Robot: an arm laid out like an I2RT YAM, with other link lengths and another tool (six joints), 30 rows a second.
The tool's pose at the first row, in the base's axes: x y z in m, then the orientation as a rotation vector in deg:
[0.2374, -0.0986, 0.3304, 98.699, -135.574, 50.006]
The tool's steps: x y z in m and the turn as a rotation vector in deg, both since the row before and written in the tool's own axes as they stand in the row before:
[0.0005, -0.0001, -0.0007, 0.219, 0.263, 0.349]
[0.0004, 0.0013, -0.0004, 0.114, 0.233, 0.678]
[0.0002, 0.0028, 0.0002, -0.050, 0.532, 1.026]
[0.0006, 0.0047, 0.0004, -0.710, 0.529, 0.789]
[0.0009, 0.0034, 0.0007, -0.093, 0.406, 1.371]
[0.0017, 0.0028, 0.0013, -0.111, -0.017, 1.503]
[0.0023, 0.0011, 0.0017, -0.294, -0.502, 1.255]
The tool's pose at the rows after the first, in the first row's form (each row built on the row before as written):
[0.2371, -0.0987, 0.3312, 98.195, -135.774, 50.520]
[0.2357, -0.0986, 0.3312, 97.336, -136.344, 50.920]
[0.2332, -0.0983, 0.3300, 95.797, -137.091, 51.338]
[0.2289, -0.0979, 0.3280, 94.276, -137.607, 50.826]
[0.2257, -0.0982, 0.3264, 92.450, -138.757, 51.155]
[0.2228, -0.0995, 0.3248, 90.812, -140.303, 51.222]
[0.2212, -0.1019, 0.3238, 89.769, -141.921, 50.714]

